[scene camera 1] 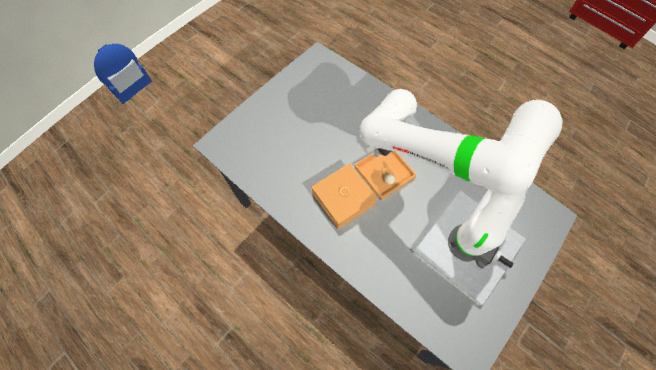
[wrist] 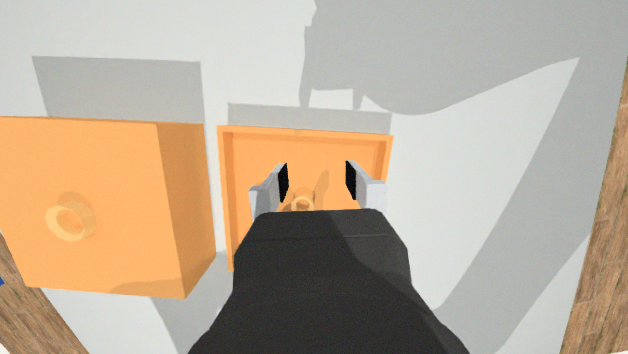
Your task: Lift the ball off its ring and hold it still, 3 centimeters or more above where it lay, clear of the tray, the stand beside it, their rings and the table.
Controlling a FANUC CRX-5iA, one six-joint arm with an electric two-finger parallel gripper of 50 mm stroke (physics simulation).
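Places are measured from the arm's base along level axes (x ahead, y left, z up), in centimetres.
Where they show: gripper, between the fingertips: (scene camera 1: 380,152) (wrist: 316,173); arm's base, origin of its link: (scene camera 1: 466,242).
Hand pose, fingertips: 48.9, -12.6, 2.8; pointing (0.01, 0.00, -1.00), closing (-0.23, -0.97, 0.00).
Each offset is from my fingertips to the top centre of the thing, as dx, dy, dz. "spot": to the spot under its first point. Level surfaces: height alone.
The pale ball {-9.1, +6.1, -2.8} (scene camera 1: 389,178) lies in the shallow orange tray (scene camera 1: 399,187) (wrist: 305,131), beside the tray's small ring {spot: -4.2, +3.0, -6.3} (wrist: 302,198) rather than on it. The ring looks empty in the wrist view. The ball does not show in the wrist view, where the dark gripper body covers the lower part of the tray. My gripper (wrist: 316,173) is open and empty above the tray, its fingers wide apart, with the ring a little left of the middle between them and lower in the picture. In the scene view the arm hides most of the gripper.
The taller orange stand (scene camera 1: 345,210) (wrist: 100,165) is beside the tray across a narrow gap, with an empty ring {spot: +3.8, +24.9, -0.3} (scene camera 1: 339,191) (wrist: 51,222) on top. Both are on the grey table {dz -7.6} (scene camera 1: 265,135) (wrist: 475,165). The arm's base is on a pale plate (scene camera 1: 437,250) at the right.
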